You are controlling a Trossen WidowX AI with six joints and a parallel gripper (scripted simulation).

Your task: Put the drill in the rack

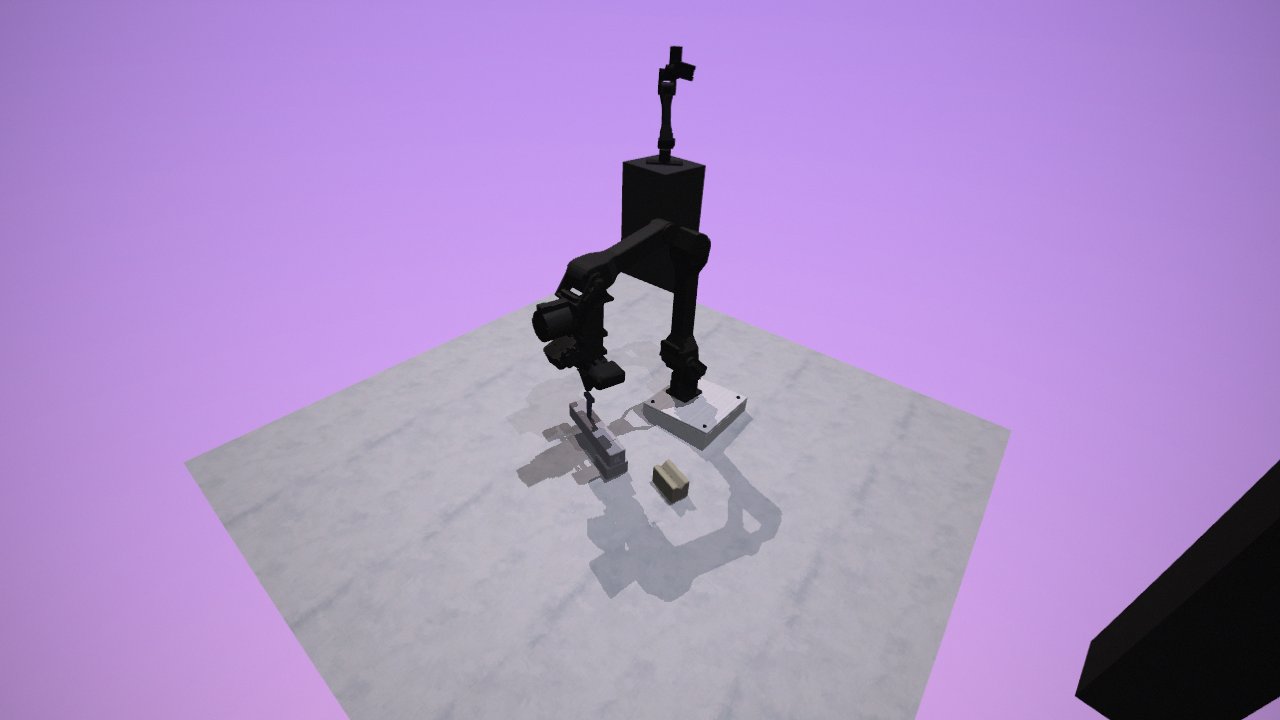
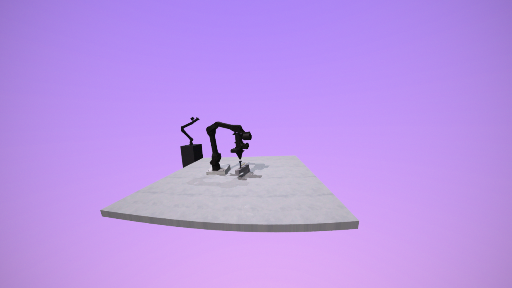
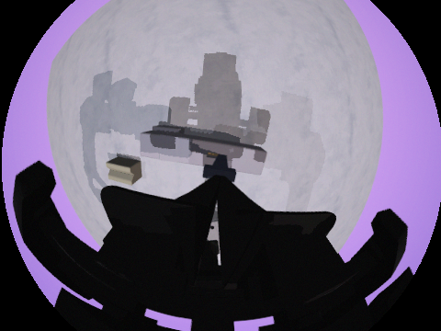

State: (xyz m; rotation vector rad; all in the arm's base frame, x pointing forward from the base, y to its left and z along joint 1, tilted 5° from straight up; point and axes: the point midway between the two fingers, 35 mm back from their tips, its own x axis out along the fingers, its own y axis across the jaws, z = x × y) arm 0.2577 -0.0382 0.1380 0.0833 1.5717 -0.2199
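My gripper tip is now 5 cm above the key. Round my gripper tip: rack: 21 cm to the left, 12 cm below, 3 cm behind; long grey block: 10 cm below, 3 cm to the left; drill: 9 cm below, 5 cm to the left, 1 cm ahead.
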